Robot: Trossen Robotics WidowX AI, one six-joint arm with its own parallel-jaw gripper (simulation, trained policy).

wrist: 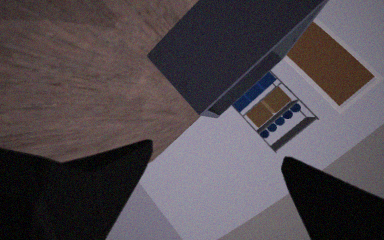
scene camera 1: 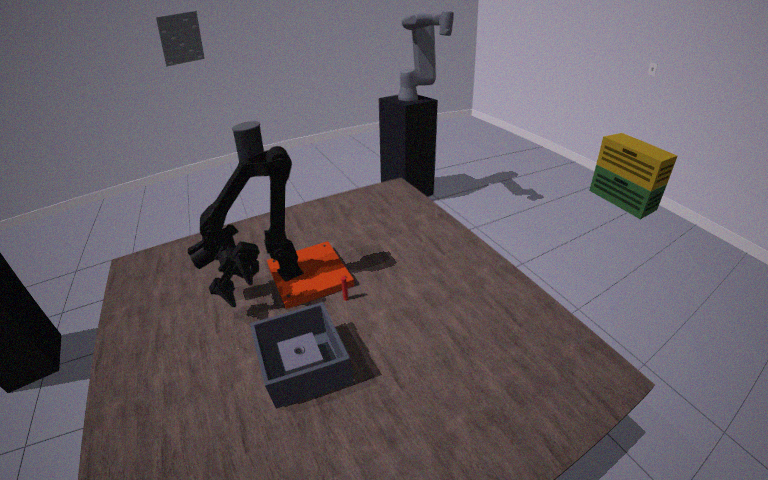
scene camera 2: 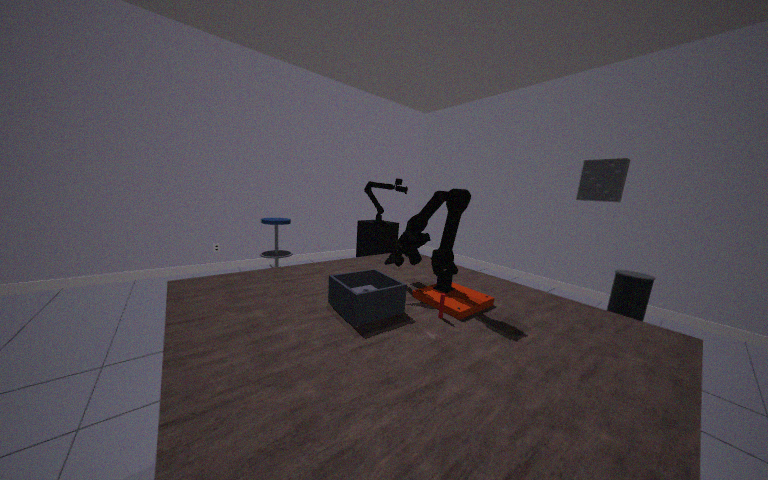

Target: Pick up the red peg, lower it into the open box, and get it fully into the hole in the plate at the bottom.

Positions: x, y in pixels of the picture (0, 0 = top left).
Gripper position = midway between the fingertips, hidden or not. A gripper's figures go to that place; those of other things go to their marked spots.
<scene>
My gripper (scene camera 1: 242, 296) is 0.93 m from the lens. A grey box (scene camera 1: 336, 371) is 0.82 m from the lens. A light grey plate (scene camera 1: 302, 352) is 0.87 m from the lens.
</scene>
